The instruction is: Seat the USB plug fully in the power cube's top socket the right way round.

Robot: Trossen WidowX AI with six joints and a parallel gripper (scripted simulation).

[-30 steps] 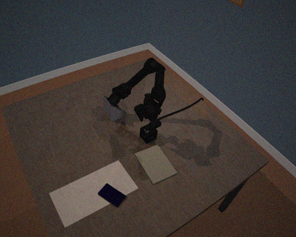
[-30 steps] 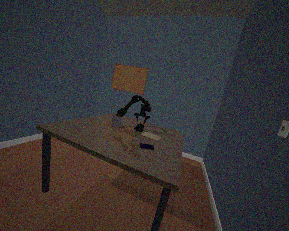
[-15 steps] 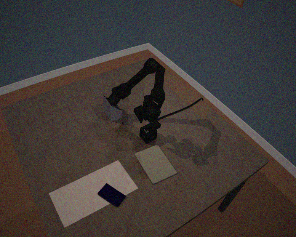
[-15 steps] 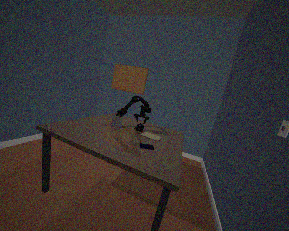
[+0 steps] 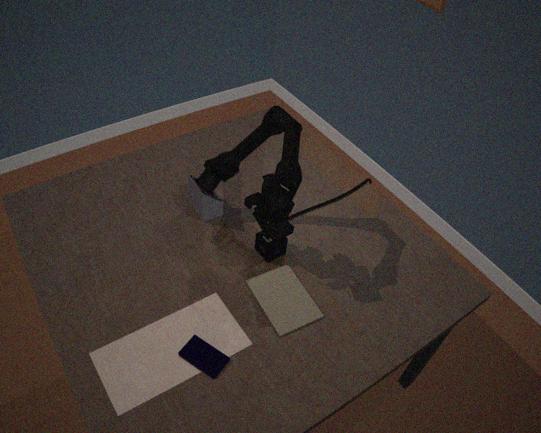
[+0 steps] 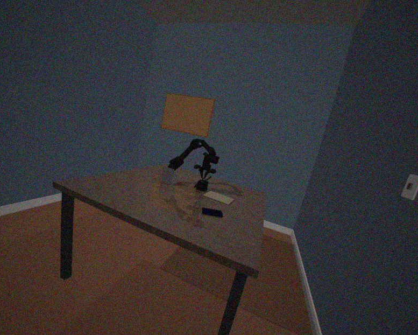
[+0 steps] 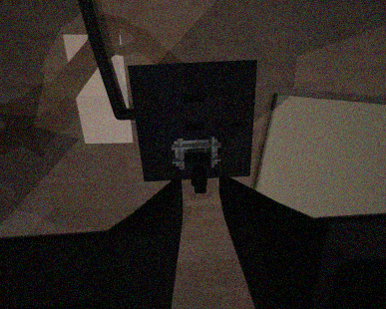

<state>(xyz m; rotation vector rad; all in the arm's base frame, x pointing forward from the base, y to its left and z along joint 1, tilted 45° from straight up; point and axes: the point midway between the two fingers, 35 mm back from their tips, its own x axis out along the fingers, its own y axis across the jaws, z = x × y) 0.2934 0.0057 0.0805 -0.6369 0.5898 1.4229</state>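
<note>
Now: the socket 10 mm to the left of my gripper tip and 40 mm below it. Round my gripper tip: beige pad: 180 mm ahead, 50 mm to the right, 100 mm below; dark blue card: 220 mm ahead, 370 mm to the right, 100 mm below.
</note>
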